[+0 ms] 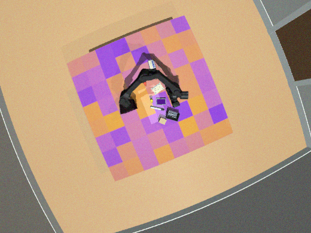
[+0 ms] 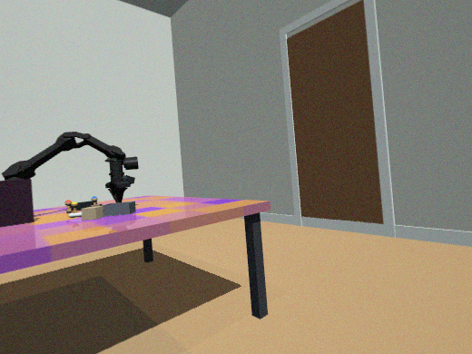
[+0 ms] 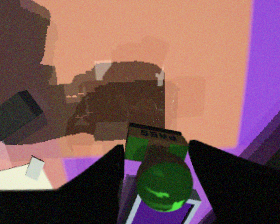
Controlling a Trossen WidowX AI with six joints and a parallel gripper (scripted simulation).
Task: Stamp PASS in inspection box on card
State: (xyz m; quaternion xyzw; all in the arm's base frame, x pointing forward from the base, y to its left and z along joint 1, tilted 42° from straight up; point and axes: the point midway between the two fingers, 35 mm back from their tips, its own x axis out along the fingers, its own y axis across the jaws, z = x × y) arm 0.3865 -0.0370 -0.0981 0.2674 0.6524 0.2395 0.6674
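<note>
My gripper tip is now 10 cm past the ink pad and 3 cm above it. From my gripper tip the other things lie so: green stamp (right at my gripper tip); white card (13 cm to the left, 8 cm behind, 4 cm below); grey ruler (15 cm to the left, 3 cm below).
</note>
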